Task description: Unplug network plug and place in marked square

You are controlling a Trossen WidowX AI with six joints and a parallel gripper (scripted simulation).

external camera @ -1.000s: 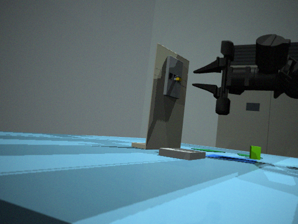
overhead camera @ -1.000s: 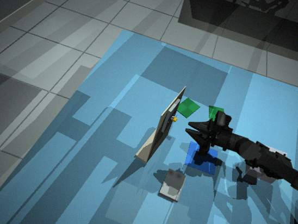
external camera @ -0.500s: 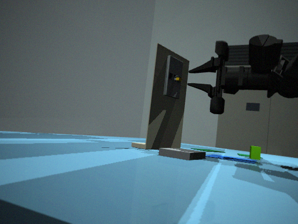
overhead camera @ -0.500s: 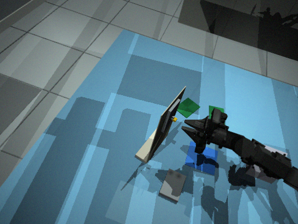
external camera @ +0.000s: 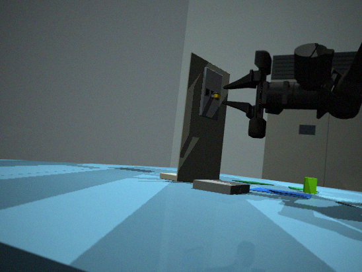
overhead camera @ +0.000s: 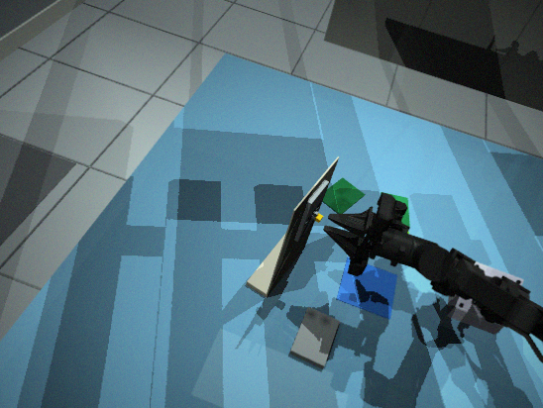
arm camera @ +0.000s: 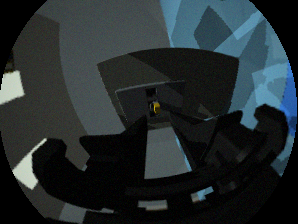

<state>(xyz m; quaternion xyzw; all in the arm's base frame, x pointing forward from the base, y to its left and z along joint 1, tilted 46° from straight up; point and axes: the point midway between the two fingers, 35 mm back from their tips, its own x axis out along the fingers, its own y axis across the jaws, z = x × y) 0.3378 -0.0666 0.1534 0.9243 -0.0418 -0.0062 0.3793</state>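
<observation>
The grey plug lies 3 cm ahead of my gripper tip and 1 cm to the right of it. Also, from my gripper tip: blue marked square: 21 cm below, 14 cm behind, 4 cm to the right; flat grey slab: 20 cm below, 12 cm to the left, 5 cm behind; upright panel: 8 cm below, 5 cm ahead, 2 cm to the right.
</observation>
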